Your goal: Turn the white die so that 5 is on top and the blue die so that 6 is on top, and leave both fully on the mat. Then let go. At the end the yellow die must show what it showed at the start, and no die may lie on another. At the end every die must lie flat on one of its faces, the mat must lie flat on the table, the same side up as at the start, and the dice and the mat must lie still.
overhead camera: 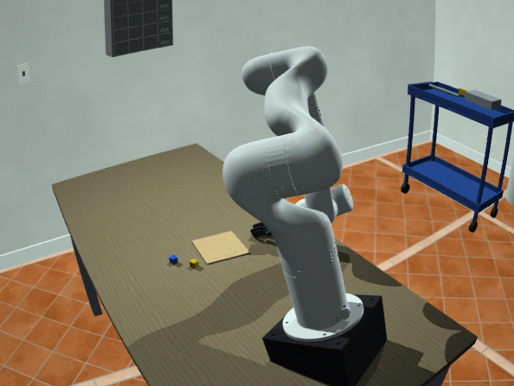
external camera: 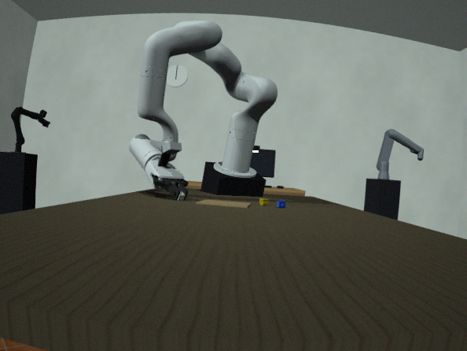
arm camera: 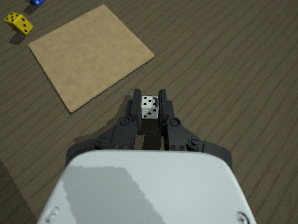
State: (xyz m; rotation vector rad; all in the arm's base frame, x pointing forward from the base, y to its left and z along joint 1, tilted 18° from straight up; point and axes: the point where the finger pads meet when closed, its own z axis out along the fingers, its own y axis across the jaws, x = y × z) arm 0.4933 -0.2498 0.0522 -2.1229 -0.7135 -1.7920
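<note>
Now: hand 30 mm short of the tan mat, 130 mm to the right of it and 20 mm above it. From my hand the other things lie so: white die 10 mm ahead, 10 mm below; yellow die 260 mm to the left, 10 mm below; blue die 60 mm ahead, 290 mm to the left, 10 mm below.
</note>
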